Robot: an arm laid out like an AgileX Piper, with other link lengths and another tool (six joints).
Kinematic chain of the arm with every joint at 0, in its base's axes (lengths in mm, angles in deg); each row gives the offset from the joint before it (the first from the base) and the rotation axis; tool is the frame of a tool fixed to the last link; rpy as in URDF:
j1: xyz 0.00 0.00 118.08 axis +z
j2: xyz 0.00 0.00 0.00 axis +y
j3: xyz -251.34 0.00 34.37 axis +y
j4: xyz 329.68 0.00 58.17 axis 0.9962 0 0.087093
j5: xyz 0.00 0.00 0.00 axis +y
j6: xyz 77.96 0.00 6.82 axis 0.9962 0 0.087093
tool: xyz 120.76 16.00 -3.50 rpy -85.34 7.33 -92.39
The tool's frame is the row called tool.
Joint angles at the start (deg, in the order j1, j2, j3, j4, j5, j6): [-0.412, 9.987, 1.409, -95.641, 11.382, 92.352]
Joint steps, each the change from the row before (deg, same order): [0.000, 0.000, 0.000, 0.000, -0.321, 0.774]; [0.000, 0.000, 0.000, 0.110, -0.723, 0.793]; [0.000, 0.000, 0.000, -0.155, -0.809, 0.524]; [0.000, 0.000, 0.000, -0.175, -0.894, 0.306]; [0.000, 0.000, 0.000, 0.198, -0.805, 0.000]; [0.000, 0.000, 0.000, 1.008, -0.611, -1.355]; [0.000, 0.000, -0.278, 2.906, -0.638, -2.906]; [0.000, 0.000, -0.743, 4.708, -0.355, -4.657]
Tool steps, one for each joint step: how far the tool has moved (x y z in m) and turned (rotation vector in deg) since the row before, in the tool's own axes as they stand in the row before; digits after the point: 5 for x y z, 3 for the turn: [-0.00130, -0.00001, -0.00017, -0.095, -0.316, 0.770]; [-0.00268, 0.00029, -0.00037, -0.200, -0.707, 0.892]; [-0.00285, 0.00036, -0.00040, -0.151, -0.799, 0.364]; [-0.00306, 0.00050, -0.00045, -0.161, -0.881, 0.125]; [-0.00274, 0.00061, -0.00041, -0.203, -0.782, 0.186]; [-0.00187, 0.00095, -0.00032, -0.229, -0.574, -0.368]; [-0.00222, -0.00103, -0.00045, -0.171, -0.603, 0.003]; [-0.00171, -0.00495, -0.00053, 0.174, -0.381, 0.114]
